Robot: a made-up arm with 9 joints.
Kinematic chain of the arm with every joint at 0, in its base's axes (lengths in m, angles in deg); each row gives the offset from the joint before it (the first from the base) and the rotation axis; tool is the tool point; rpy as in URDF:
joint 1: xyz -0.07 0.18 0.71 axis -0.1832 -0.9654 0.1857
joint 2: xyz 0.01 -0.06 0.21 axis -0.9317 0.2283 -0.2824
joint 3: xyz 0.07 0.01 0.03 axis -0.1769 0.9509 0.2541
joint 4: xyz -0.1 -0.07 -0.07 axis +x
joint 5: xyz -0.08 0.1 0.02 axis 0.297 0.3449 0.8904
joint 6: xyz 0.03 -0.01 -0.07 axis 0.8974 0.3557 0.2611
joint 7: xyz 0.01 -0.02 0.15 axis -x
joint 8: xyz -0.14 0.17 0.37 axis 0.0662 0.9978 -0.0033
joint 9: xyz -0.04 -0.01 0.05 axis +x
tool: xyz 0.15 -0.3 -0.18 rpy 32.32 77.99 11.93
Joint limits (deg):
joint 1: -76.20..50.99
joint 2: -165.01..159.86
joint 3: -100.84..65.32
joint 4: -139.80..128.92
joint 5: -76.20..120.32
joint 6: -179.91..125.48
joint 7: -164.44..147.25
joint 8: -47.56..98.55
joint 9: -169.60..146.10
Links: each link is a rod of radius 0.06 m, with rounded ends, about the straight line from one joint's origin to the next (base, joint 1, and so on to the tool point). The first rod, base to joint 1, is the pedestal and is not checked.
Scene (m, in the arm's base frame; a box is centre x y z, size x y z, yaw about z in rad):
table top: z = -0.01
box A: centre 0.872 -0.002 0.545 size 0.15 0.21 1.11 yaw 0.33
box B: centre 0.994 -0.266 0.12 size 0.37 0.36 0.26 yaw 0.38
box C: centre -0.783 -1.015 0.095 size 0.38 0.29 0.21 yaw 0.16
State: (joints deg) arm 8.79 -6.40 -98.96 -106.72 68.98 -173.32 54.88 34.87 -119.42
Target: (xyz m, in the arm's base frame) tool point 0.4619 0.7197 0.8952
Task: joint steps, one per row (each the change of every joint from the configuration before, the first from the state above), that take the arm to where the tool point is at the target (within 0.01 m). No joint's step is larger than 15 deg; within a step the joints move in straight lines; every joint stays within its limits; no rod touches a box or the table.
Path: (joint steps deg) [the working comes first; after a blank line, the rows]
Joints at the target: 31.55 -39.75 -74.62 -77.59 97.15 -157.73 48.54 71.16 -105.79
Straight joint move there: touches box A.

1: 5.95 7.34 14.39 3.15 6.99 -0.30 -5.62 9.11 14.39
2: 5.96 7.33 14.38 3.16 7.00 -0.30 -5.62 9.10 14.39
3: 5.95 7.34 14.39 3.15 6.99 -0.30 -5.62 9.11 14.39
4: 1.22 -13.84 -4.70 4.92 1.80 4.12 2.63 2.24 -7.38
5: 1.23 -13.84 -4.71 4.91 1.79 4.13 2.63 2.25 -7.39
6: 1.23 -13.84 -4.70 4.92 1.80 4.12 2.63 2.24 -7.38
7: 1.22 -13.84 -4.71 4.92 1.80 4.12 2.63 2.24 -7.39

